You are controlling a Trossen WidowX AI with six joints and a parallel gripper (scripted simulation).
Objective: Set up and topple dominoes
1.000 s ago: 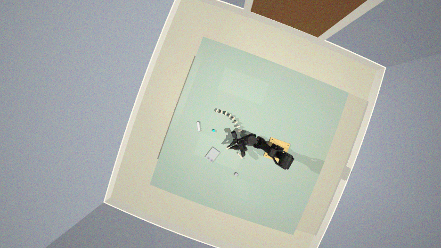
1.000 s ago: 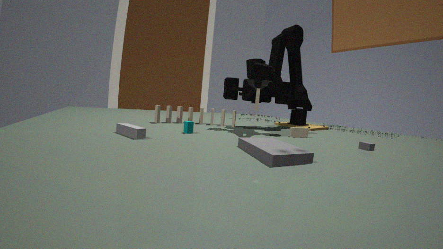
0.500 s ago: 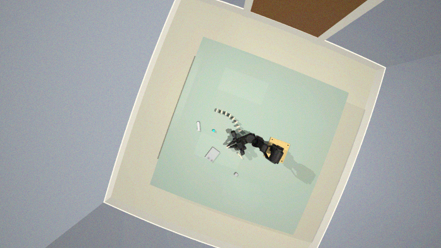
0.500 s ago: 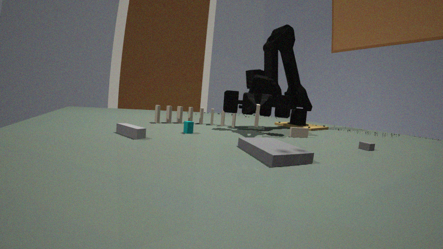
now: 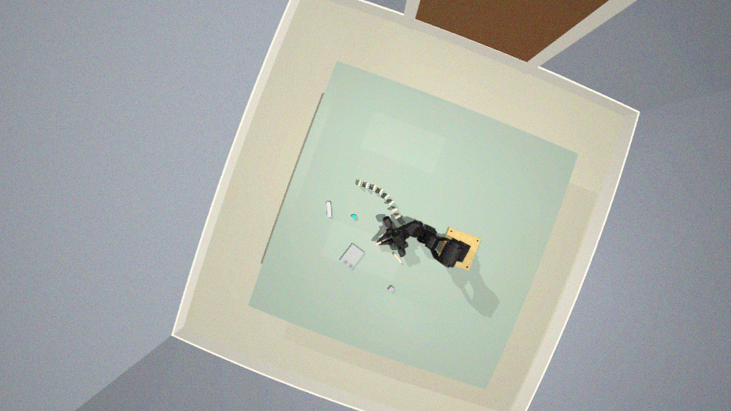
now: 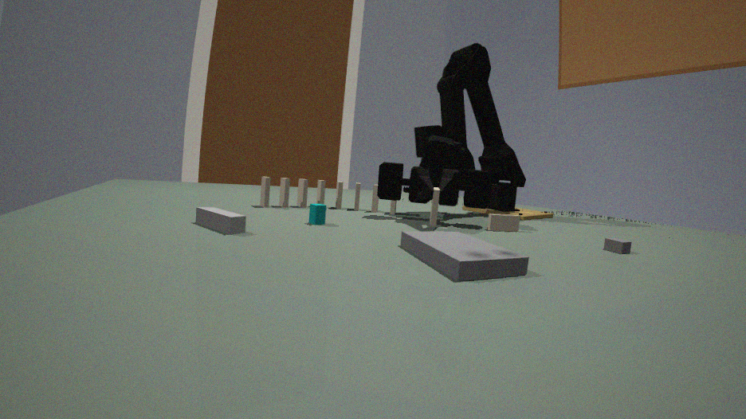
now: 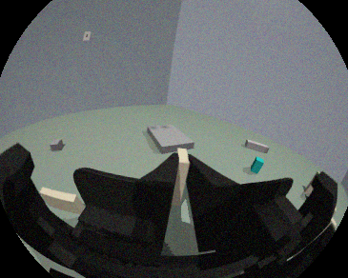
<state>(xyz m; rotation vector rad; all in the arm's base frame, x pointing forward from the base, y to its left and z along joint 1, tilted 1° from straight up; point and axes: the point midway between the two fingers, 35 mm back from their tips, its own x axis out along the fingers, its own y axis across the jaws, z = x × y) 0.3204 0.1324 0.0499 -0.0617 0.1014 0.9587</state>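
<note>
My gripper tip is 150 mm short of the teal cube, 50 mm to the left of it and 40 mm above it. The rest, counted from my gripper tip: flat grey slab: 70 mm ahead, 120 mm to the left, 40 mm below; grey bar: 270 mm ahead, 20 mm to the right, 40 mm below; small grey block: 180 mm behind, 170 mm to the left, 40 mm below.
</note>
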